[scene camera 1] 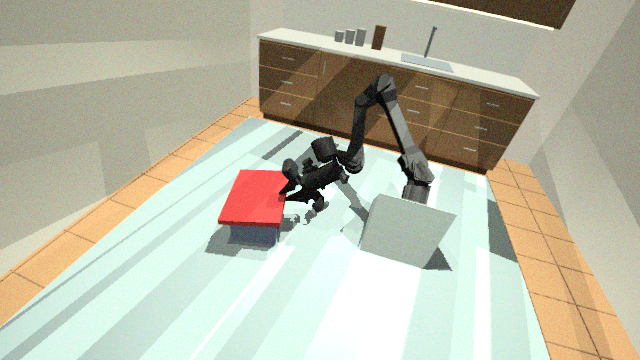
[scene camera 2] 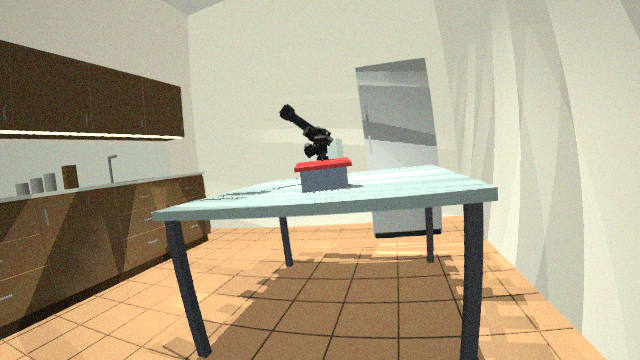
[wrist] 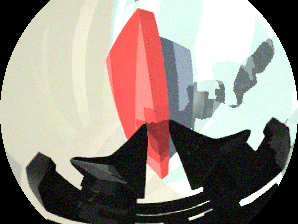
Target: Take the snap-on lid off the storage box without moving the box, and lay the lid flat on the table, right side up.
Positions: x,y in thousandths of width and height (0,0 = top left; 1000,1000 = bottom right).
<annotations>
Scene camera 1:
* gripper: 440,546
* red lid: 398,557
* storage box: 416,654
</annotations>
